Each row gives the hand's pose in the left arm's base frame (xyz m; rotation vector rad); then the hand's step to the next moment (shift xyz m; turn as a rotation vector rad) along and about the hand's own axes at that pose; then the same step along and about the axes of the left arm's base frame.
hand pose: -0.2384 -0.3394 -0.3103 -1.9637 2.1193 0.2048
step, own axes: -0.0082 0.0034 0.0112 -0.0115 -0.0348 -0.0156
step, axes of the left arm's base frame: -0.0019 0.0111 -0.0087 0.0341 0.0039 0.0203
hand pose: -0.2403 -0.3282 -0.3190 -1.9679 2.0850 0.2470
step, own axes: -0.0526 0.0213 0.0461 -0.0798 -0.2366 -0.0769
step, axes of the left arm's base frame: -0.0154 0.0653 -0.0290 0.2337 0.0371 0.1107
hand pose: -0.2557 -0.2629 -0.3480 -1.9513 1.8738 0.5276
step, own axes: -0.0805 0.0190 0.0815 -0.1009 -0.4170 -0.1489
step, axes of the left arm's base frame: -0.0226 0.1103 -0.0285 0.4136 0.0245 0.1860
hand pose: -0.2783 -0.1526 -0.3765 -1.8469 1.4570 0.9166
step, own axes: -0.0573 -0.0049 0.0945 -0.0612 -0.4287 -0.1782
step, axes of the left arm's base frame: -0.0182 0.1089 -0.0075 0.4355 -0.0187 0.1710
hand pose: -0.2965 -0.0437 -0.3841 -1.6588 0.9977 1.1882
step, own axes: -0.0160 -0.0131 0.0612 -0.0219 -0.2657 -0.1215
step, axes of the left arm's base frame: -0.0095 0.0636 0.0059 0.2769 -0.0240 0.0927
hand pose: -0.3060 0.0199 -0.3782 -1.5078 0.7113 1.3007
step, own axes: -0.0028 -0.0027 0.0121 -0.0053 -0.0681 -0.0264
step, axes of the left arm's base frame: -0.0029 0.0117 0.0042 0.0693 -0.0017 0.0237
